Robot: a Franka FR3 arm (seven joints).
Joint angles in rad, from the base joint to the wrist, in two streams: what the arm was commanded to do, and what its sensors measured. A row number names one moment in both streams.
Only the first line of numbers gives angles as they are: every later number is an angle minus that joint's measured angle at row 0.
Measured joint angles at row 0:
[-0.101 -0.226 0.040 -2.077 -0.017 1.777 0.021]
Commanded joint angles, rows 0 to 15:
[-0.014 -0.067 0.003 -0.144 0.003 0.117 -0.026]
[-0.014 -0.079 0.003 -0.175 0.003 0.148 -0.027]
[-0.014 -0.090 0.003 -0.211 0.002 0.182 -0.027]
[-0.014 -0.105 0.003 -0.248 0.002 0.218 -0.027]
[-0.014 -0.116 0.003 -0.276 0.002 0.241 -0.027]
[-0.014 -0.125 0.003 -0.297 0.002 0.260 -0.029]
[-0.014 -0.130 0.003 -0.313 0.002 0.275 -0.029]
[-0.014 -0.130 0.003 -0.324 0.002 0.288 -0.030]
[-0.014 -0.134 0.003 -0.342 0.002 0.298 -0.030]
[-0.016 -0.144 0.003 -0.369 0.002 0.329 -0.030]
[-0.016 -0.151 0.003 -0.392 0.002 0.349 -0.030]
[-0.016 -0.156 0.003 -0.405 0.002 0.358 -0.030]
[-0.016 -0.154 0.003 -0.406 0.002 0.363 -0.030]
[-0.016 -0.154 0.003 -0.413 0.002 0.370 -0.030]
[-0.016 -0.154 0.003 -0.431 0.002 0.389 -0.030]
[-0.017 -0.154 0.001 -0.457 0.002 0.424 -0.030]
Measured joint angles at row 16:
[0.000 -0.115 -0.003 -0.373 -0.001 0.342 -0.012]
